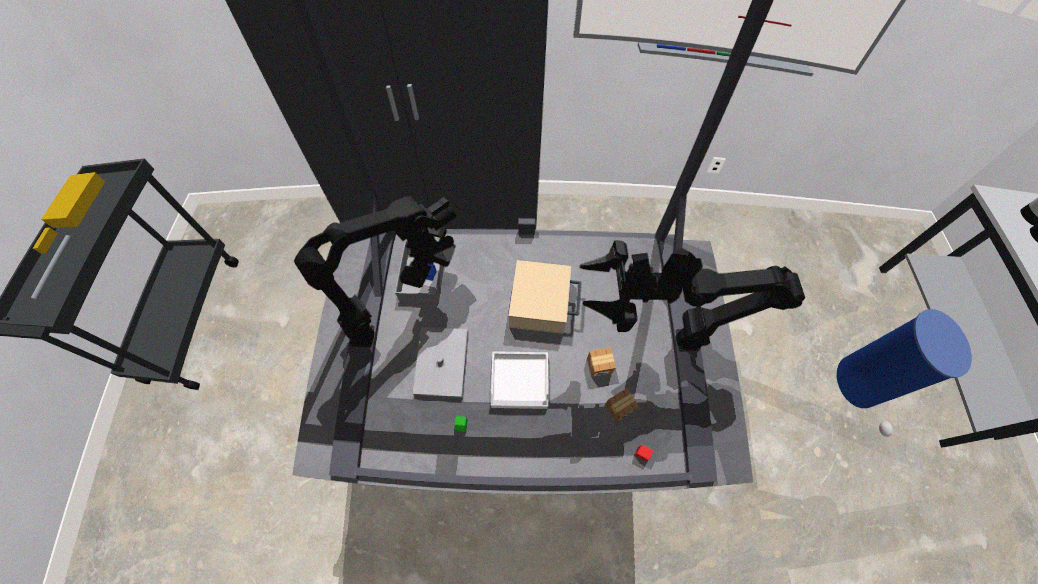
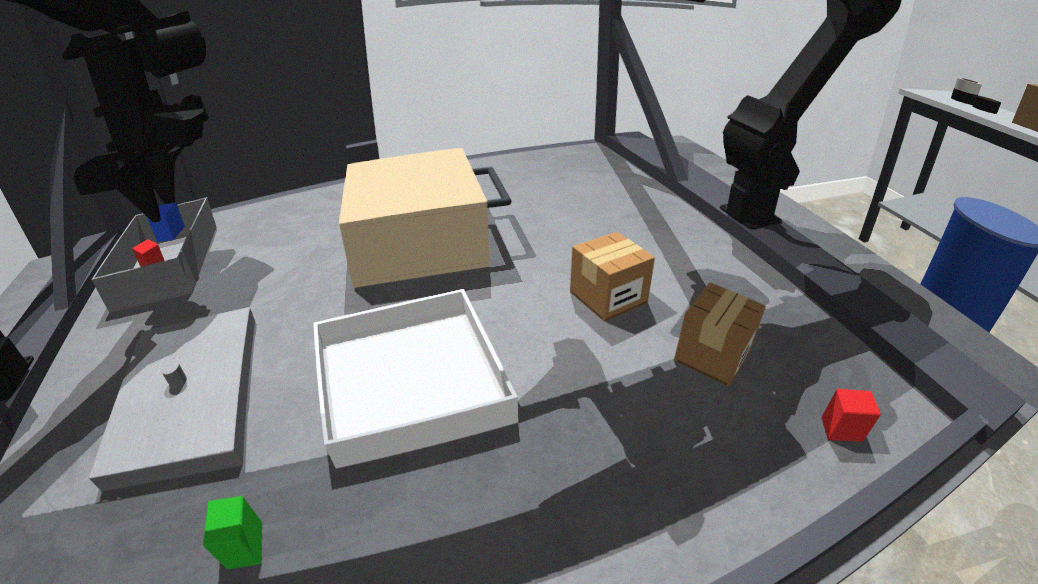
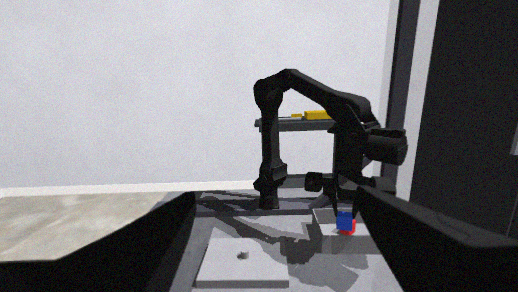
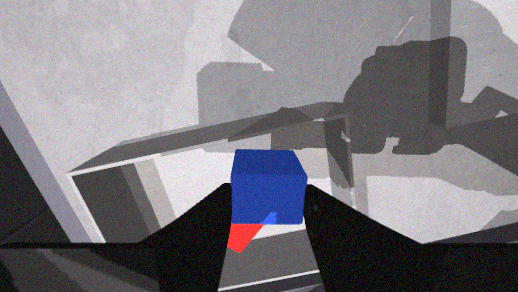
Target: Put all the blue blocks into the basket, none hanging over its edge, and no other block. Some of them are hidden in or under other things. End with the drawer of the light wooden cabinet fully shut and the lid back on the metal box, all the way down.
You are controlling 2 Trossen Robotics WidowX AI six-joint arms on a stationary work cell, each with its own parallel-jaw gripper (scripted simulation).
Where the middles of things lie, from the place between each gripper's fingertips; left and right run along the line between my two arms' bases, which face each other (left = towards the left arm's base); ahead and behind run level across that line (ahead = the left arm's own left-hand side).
My right hand is 290 mm short of the white basket (image 2: 395,364), 250 mm to the right of it and 110 mm above it. The rest, counted from my right hand: light wooden cabinet (image 2: 411,216) (60 mm ahead, 320 mm to the left, 80 mm below).
The light wooden cabinet is 300 mm below my left hand (image 1: 581,284), 120 mm behind it and 90 mm to the right of it. Round my left hand: white basket (330 mm below, 160 mm to the right, 110 mm ahead).
